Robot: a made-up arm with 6 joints. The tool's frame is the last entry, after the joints.
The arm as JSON. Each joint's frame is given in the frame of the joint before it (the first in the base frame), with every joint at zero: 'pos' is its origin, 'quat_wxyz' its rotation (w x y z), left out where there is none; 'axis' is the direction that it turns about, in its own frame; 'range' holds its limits. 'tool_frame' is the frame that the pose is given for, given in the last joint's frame.
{
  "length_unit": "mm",
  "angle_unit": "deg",
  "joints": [
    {
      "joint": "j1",
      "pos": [
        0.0,
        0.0,
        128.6
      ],
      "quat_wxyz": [
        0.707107,
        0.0,
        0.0,
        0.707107
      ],
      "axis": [
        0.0,
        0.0,
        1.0
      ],
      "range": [
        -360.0,
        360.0
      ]
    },
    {
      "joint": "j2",
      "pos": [
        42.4,
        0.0,
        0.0
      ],
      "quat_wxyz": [
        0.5,
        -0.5,
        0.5,
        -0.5
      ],
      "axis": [
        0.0,
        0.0,
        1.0
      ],
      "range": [
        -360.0,
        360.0
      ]
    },
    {
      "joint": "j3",
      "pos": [
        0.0,
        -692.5,
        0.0
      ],
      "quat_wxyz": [
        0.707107,
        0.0,
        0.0,
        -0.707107
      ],
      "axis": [
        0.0,
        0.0,
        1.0
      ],
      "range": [
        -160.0,
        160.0
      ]
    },
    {
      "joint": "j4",
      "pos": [
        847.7,
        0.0,
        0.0
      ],
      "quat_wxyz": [
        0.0,
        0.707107,
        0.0,
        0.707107
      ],
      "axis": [
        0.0,
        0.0,
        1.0
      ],
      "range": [
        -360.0,
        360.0
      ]
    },
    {
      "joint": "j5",
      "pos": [
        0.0,
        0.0,
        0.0
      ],
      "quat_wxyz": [
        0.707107,
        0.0,
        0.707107,
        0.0
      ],
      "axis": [
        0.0,
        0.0,
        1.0
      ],
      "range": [
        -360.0,
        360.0
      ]
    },
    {
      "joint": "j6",
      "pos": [
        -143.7,
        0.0,
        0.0
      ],
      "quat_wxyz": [
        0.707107,
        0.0,
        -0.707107,
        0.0
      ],
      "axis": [
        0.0,
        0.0,
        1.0
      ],
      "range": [
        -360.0,
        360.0
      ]
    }
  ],
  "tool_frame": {
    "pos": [
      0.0,
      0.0,
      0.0
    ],
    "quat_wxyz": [
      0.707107,
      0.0,
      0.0,
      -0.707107
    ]
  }
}
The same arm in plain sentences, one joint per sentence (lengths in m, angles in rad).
The arm has six revolute joints in a row. What follows holds with every joint at zero, and every direction is one of the base frame's. The first joint lies 0.1286 m along +z from the base frame's origin and turns about +z, from -6.2832 to 6.2832 rad. The second joint lies 0.0424 m along +y from the first joint and turns about +y, from -6.2832 to 6.2832 rad. The third joint lies 0.6925 m along +z from the second joint and turns about +y, from -2.7925 to 2.7925 rad. The fourth joint lies 0.8477 m along +z from the third joint and turns about +z, from -6.2832 to 6.2832 rad. The fifth joint lies at the same point as the fourth joint and turns about +y, from -6.2832 to 6.2832 rad. The sixth joint lies 0.1437 m along +z from the fifth joint and turns about +z, from -6.2832 to 6.2832 rad. The tool frame, which is the frame that the pose is given for, lies at the same point as the sixth joint; its axes are parallel to the base frame's.
